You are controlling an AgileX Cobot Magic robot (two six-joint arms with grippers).
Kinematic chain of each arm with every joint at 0, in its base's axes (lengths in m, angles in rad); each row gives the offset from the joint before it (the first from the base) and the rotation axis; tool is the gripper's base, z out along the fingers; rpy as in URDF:
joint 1: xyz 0 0 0.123 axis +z
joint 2: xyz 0 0 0 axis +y
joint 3: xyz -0.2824 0 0.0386 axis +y
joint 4: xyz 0.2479 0 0.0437 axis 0.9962 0 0.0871
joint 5: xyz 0 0 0 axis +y
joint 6: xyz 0.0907 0 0.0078 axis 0.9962 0 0.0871
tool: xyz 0 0 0 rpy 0 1.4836 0
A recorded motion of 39 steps. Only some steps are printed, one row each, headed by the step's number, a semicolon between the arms.
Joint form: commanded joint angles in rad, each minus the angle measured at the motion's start. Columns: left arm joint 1, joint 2, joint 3, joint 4, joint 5, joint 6; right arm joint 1, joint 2, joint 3, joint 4, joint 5, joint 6.
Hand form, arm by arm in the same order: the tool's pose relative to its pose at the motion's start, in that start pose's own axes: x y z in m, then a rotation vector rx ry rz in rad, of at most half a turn. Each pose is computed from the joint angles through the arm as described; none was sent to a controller.
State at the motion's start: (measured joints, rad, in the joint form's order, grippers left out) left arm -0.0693 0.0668 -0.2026 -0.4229 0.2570 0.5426; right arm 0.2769 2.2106 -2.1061 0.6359 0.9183 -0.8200
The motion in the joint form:
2: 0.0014 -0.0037 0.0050 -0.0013 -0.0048 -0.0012; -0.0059 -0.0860 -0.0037 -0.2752 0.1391 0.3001
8: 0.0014 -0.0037 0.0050 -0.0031 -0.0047 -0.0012; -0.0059 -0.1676 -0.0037 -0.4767 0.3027 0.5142
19: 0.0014 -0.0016 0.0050 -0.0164 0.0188 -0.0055; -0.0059 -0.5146 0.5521 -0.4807 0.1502 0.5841
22: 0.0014 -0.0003 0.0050 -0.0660 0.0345 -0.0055; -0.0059 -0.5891 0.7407 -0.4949 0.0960 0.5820
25: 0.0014 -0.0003 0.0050 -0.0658 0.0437 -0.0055; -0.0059 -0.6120 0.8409 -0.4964 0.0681 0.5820
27: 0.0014 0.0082 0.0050 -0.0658 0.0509 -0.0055; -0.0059 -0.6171 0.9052 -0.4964 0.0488 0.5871
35: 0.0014 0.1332 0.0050 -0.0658 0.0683 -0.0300; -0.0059 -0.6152 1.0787 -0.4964 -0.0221 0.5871
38: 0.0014 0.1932 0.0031 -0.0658 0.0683 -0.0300; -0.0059 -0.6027 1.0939 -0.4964 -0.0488 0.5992
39: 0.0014 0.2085 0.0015 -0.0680 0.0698 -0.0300; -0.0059 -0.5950 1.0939 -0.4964 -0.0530 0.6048
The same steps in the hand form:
2: 0.0011 0.0001 -0.0001 -0.0034 -0.0028 -0.0026; -0.0006 0.0016 -0.0409 0.1286 0.1737 0.1159
8: 0.0011 0.0000 -0.0001 -0.0030 -0.0030 -0.0043; 0.0003 0.0082 -0.0820 0.2555 0.3208 0.2245
19: 0.0028 -0.0013 0.0002 0.0124 0.0174 -0.0217; 0.0584 0.0571 -0.1254 0.2676 0.3648 0.3284
22: 0.0034 -0.0032 0.0003 0.0321 0.0252 -0.0696; 0.0935 0.0697 -0.1246 0.2651 0.4262 0.3413
25: 0.0041 -0.0037 0.0002 0.0371 0.0329 -0.0694; 0.1158 0.0759 -0.1195 0.2545 0.4725 0.3574
27: 0.0050 -0.0040 0.0013 0.0418 0.0474 -0.0704; 0.1318 0.0793 -0.1140 0.2462 0.5090 0.3756
35: 0.0137 -0.0042 0.0165 0.0614 0.1862 -0.1105; 0.1779 0.0891 -0.0983 0.2234 0.6066 0.4112
38: 0.0173 -0.0039 0.0235 0.0664 0.2437 -0.1178; 0.1829 0.0881 -0.0934 0.2299 0.6069 0.4253
39: 0.0180 -0.0040 0.0252 0.0687 0.2582 -0.1217; 0.1840 0.0874 -0.0914 0.2312 0.6098 0.4320

